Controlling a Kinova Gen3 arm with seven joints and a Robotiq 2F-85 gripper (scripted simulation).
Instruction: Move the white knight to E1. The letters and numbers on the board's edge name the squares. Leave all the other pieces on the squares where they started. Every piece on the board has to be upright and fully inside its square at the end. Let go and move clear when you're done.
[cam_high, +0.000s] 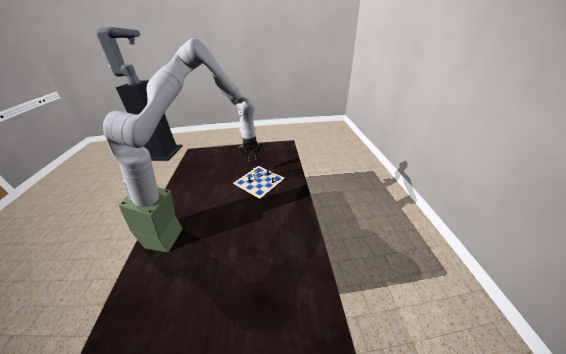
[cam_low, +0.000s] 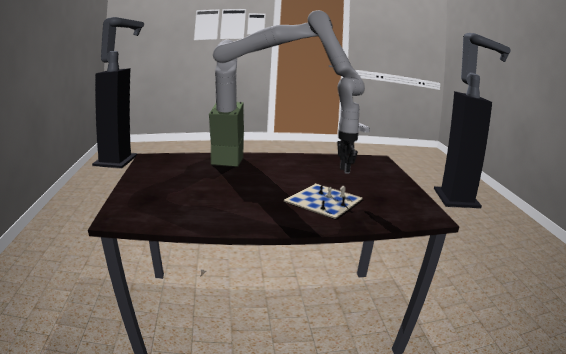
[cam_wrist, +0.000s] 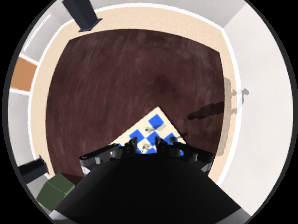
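My gripper is now 10 cm above the white knight. Round my hand: chessboard: 12 cm below, 7 cm to the right, 4 cm ahead.
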